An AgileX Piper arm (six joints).
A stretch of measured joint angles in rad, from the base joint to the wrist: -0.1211, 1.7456, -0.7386, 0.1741, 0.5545, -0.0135; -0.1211, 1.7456, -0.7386, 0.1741, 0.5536, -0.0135; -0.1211, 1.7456, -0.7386, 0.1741, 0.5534, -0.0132; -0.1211, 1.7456, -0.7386, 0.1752, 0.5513, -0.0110; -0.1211, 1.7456, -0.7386, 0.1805, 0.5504, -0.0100; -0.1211, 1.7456, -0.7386, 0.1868, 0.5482, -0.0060; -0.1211, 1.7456, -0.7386, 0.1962, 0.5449, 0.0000; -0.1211, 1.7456, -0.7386, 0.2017, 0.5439, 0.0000; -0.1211, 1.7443, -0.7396, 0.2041, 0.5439, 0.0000; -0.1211, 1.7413, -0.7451, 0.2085, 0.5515, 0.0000; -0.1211, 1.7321, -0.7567, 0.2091, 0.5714, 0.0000; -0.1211, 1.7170, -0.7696, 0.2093, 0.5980, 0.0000; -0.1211, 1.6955, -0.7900, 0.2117, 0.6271, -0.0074; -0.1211, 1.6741, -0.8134, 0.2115, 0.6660, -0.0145; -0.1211, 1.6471, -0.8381, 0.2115, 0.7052, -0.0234; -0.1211, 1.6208, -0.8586, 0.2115, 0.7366, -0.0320; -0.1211, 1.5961, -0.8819, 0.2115, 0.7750, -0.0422; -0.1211, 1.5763, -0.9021, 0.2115, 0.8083, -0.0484; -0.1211, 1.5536, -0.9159, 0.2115, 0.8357, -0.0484; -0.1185, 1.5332, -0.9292, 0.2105, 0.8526, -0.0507; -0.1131, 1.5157, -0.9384, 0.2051, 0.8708, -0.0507
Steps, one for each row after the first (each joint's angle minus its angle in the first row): 0.0000, 0.0000, 0.0000, 0.0000, -0.0009, 0.0000; 0.0000, 0.0000, 0.0000, 0.0000, -0.0011, 0.0003; 0.0000, 0.0000, 0.0000, 0.0011, -0.0032, 0.0025; 0.0000, 0.0000, 0.0000, 0.0064, -0.0041, 0.0035; 0.0000, 0.0000, 0.0000, 0.0127, -0.0063, 0.0075; 0.0000, 0.0000, 0.0000, 0.0221, -0.0096, 0.0135; 0.0000, 0.0000, 0.0000, 0.0276, -0.0106, 0.0135; 0.0000, -0.0013, -0.0010, 0.0300, -0.0106, 0.0135; 0.0000, -0.0043, -0.0065, 0.0344, -0.0030, 0.0135; 0.0000, -0.0135, -0.0181, 0.0350, 0.0169, 0.0135; 0.0000, -0.0286, -0.0310, 0.0352, 0.0435, 0.0135; 0.0000, -0.0501, -0.0514, 0.0376, 0.0726, 0.0061; 0.0000, -0.0715, -0.0748, 0.0374, 0.1115, -0.0010; 0.0000, -0.0985, -0.0995, 0.0374, 0.1507, -0.0099; 0.0000, -0.1248, -0.1200, 0.0374, 0.1821, -0.0185; 0.0000, -0.1495, -0.1433, 0.0374, 0.2205, -0.0287; 0.0000, -0.1693, -0.1635, 0.0374, 0.2538, -0.0349; 0.0000, -0.1920, -0.1773, 0.0374, 0.2812, -0.0349; 0.0026, -0.2124, -0.1906, 0.0364, 0.2981, -0.0372; 0.0080, -0.2299, -0.1998, 0.0310, 0.3163, -0.0372
